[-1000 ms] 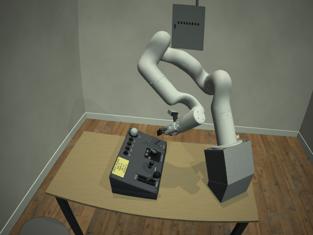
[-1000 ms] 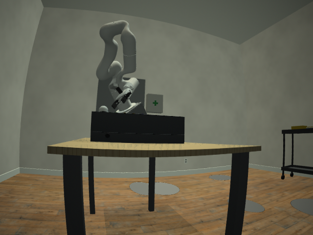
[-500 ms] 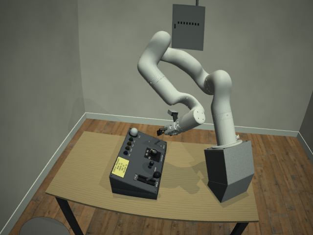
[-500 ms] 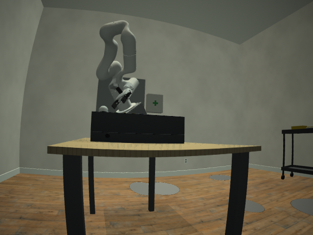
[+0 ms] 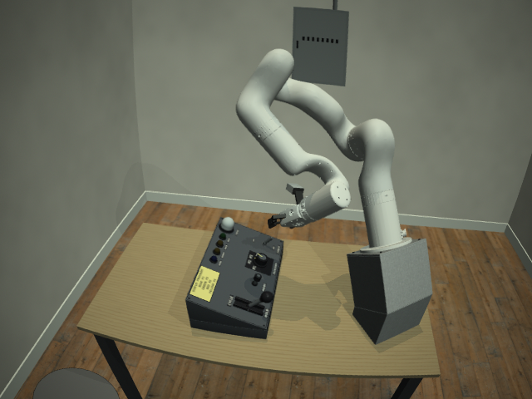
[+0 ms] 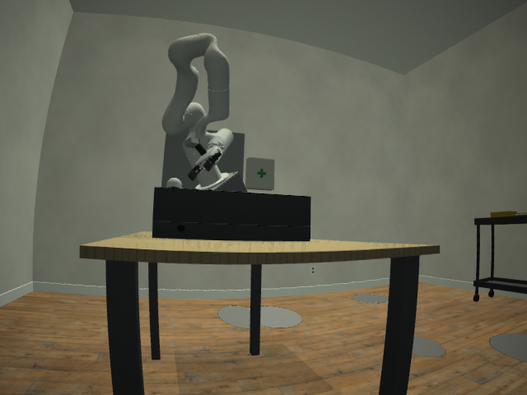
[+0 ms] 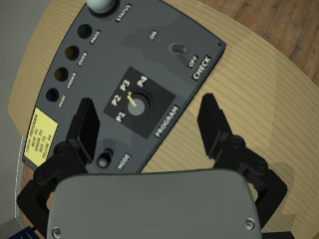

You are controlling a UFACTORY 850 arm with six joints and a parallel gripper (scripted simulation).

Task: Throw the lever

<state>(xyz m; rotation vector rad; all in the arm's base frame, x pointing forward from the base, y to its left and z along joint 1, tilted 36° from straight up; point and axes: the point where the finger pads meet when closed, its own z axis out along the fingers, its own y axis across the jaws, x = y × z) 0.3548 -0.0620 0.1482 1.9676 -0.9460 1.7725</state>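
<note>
Right now my hand is 50 mm short of the black ball-topped lever, 270 mm to the right of it and 130 mm above it. From my hand the other things lie so: rotary selector 80 mm ahead, 20 mm to the left, 140 mm below; then dark console 100 mm ahead, 90 mm to the left, 170 mm below; then mode toggle 70 mm ahead, 150 mm to the left, 140 mm below.
</note>
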